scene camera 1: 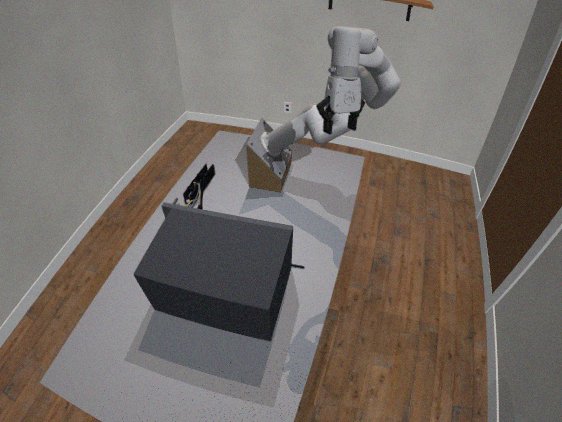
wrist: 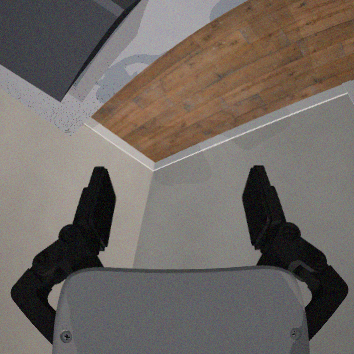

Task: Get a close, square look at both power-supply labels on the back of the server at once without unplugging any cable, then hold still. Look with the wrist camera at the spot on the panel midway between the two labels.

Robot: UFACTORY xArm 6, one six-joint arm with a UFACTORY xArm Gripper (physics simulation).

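Seen in the pictures: gripper, fingertip midpoint: (scene camera 1: pixel 339 131) (wrist: pixel 178 181); arm's base at its link origin: (scene camera 1: pixel 270 144).
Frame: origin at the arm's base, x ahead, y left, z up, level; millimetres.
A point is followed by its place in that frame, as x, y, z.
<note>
The server, a large dark grey box (scene camera 1: pixel 215 260) @(706, 89, 59) (wrist: pixel 45 40) @(666, 177, 59), stands on the pale mat (scene camera 1: pixel 95 345) @(1083, -270, -174). In the wrist view part of it shows at the upper left. Its panel on the side toward the arm base is hidden in the scene view, and neither power-supply label shows in either view. Yellow and pale cables (scene camera 1: pixel 194 195) @(441, -142, 25) show just behind its far left corner. My gripper (scene camera 1: pixel 340 131) @(387, 364, 386) (wrist: pixel 178 181) @(387, 364, 386) is open and empty, high up behind and to the right of the box, with its fingers apart. In the wrist view the wall corner shows between the fingers.
The arm's wooden base (scene camera 1: pixel 264 172) @(120, 17, -69) stands behind the box. A black bracket-like object (scene camera 1: pixel 202 177) @(361, -146, 50) is to its left. A thin black rod (scene camera 1: pixel 298 266) @(485, 294, -167) sticks out at the box's right side. Walls surround the wood floor (scene camera 1: pixel 400 280) (wrist: pixel 210 90); a brown door (scene camera 1: pixel 525 175) is at the right.
</note>
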